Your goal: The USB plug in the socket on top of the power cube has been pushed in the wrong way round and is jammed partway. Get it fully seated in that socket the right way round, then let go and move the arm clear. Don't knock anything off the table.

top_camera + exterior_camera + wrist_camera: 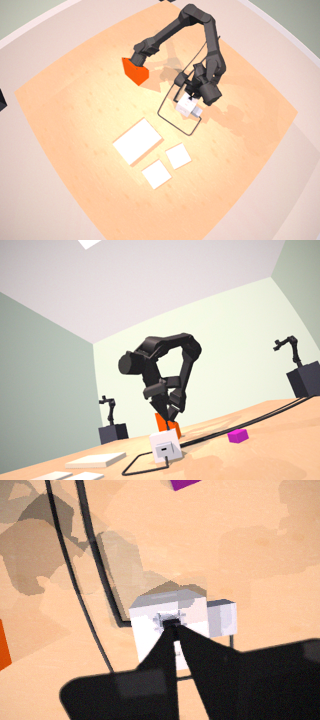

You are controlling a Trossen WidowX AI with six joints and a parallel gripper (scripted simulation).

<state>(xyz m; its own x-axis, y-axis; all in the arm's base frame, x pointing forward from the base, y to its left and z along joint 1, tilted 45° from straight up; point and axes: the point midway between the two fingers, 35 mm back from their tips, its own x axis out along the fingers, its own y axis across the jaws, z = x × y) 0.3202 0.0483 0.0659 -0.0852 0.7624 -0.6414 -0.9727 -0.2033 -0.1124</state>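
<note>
My gripper tip is 20 mm above the dark USB plug. From my gripper tip the other things lie so: magenta block: 180 mm to the left, 90 mm below, 10 mm ahead; then USB socket: 40 mm below.
</note>
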